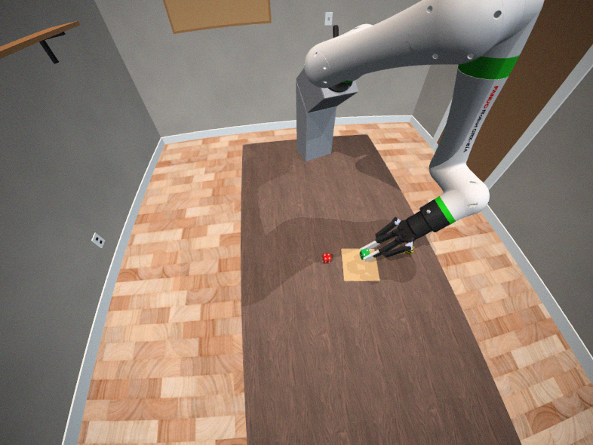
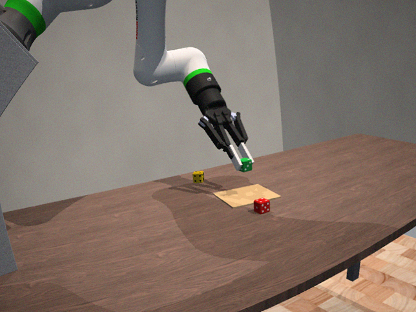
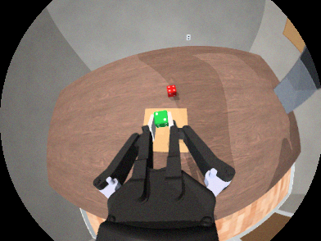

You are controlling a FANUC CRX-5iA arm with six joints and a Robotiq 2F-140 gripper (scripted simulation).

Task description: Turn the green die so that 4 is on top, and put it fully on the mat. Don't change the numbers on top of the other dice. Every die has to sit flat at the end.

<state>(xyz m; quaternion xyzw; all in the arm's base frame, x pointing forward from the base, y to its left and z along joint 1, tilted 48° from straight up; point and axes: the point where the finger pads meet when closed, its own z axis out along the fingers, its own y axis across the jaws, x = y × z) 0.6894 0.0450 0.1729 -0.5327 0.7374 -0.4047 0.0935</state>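
Right now the green die is 2 cm to the right of my hand and 2 cm below it. Round my hand: tan mat 2 cm to the right, 11 cm below; then yellow die 5 cm behind, 20 cm to the left, 9 cm below; then red die 2 cm behind, 15 cm to the right, 9 cm below.
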